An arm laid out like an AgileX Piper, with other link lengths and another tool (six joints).
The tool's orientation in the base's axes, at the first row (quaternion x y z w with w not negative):
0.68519, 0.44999, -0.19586, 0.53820
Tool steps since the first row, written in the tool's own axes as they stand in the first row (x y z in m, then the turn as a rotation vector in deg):
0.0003, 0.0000, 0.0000, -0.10, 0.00, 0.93
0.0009, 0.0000, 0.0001, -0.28, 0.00, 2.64
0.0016, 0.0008, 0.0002, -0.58, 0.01, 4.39
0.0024, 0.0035, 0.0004, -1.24, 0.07, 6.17
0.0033, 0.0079, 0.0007, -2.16, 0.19, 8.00
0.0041, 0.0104, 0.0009, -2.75, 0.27, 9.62
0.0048, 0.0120, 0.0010, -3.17, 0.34, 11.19
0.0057, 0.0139, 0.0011, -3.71, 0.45, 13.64
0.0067, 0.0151, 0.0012, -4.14, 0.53, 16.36
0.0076, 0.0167, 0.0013, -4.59, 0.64, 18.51
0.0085, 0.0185, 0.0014, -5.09, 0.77, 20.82
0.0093, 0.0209, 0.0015, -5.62, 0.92, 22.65
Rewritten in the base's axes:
0.0002, 0.0001, -0.0002, 0.15, -0.89, -0.24
0.0005, 0.0003, -0.0007, 0.43, -2.53, -0.70
0.0015, 0.0005, -0.0008, 0.66, -4.25, -1.07
0.0042, 0.0006, 0.0000, 0.75, -6.14, -1.15
0.0084, 0.0006, 0.0017, 0.77, -8.19, -1.02
0.0109, 0.0007, 0.0024, 0.88, -9.91, -1.09
0.0126, 0.0008, 0.0028, 1.06, -11.52, -1.27
0.0147, 0.0011, 0.0031, 1.40, -13.98, -1.65
0.0162, 0.0014, 0.0030, 1.83, -16.64, -2.21
0.0180, 0.0016, 0.0032, 2.15, -18.79, -2.55
0.0200, 0.0019, 0.0035, 2.50, -21.10, -2.90
0.0224, 0.0021, 0.0042, 2.74, -22.99, -3.04

